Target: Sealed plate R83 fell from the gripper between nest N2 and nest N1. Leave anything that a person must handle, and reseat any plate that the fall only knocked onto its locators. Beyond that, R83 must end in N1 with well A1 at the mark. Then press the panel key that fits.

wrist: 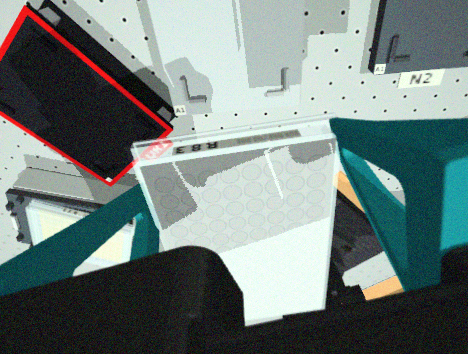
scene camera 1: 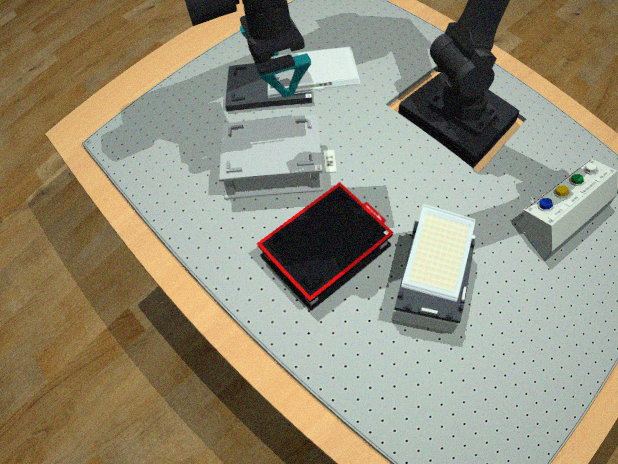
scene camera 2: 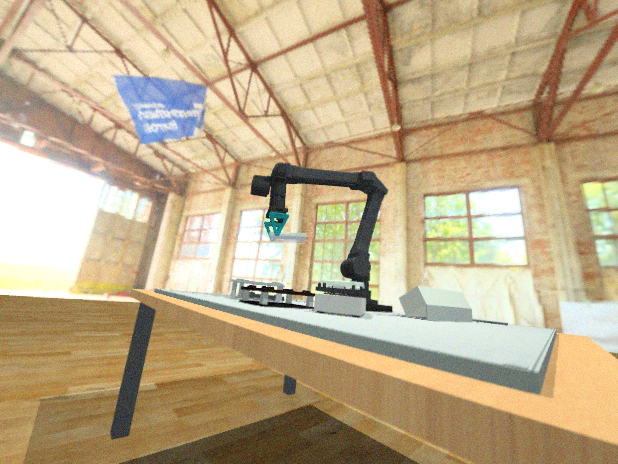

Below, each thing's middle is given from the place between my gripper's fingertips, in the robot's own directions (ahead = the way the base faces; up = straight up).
Scene:
Now: hand 30 mm to the right of the well plate R83 (scene camera 1: 335, 68), 30 mm past it and 10 mm below it. The rest, counted from my hand: black plate with red rim (scene camera 1: 329, 239) 180 mm below, 160 mm to the left, 90 mm ahead.

